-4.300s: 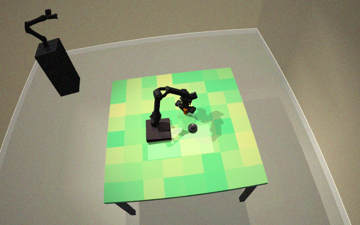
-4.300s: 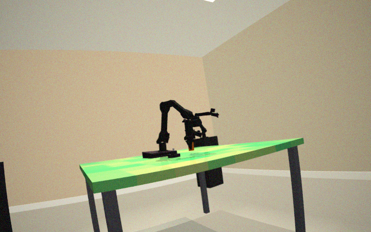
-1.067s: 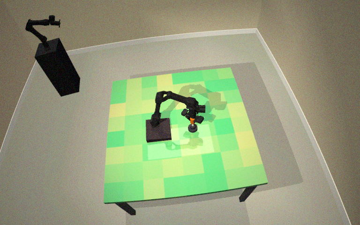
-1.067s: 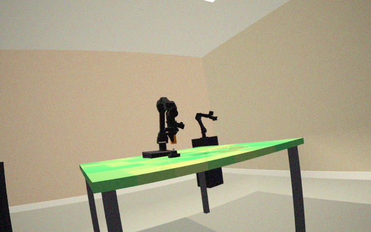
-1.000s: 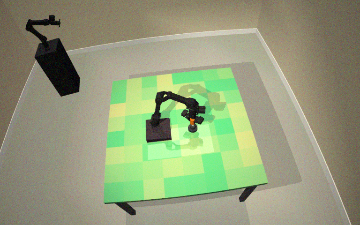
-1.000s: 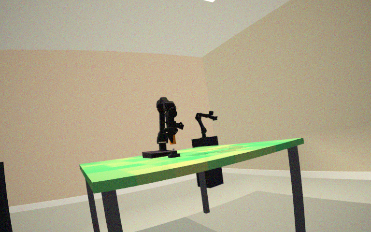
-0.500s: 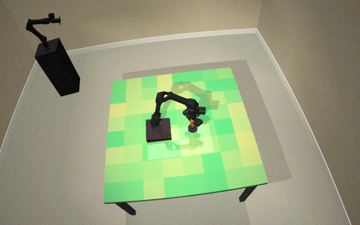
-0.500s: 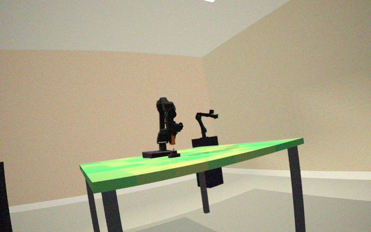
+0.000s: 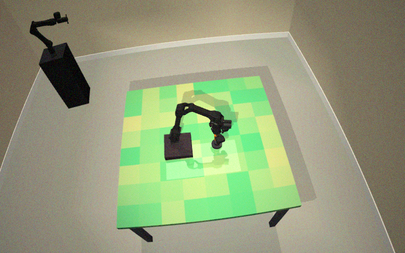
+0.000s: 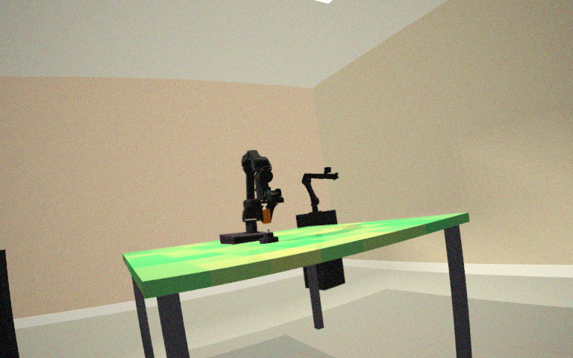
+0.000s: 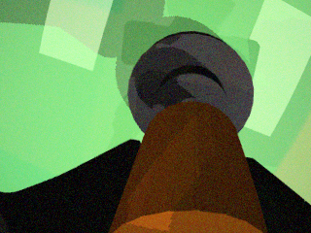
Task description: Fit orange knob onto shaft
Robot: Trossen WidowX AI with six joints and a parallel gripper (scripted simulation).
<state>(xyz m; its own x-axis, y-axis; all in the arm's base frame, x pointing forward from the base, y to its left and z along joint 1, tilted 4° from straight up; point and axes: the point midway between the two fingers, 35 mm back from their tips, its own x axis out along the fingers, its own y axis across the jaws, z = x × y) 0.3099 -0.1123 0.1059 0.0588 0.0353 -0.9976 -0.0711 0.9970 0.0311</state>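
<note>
My gripper tip is now 3 cm below the orange knob. The rest, counted from my gripper tip: round dark pedestal 6 cm below.
</note>
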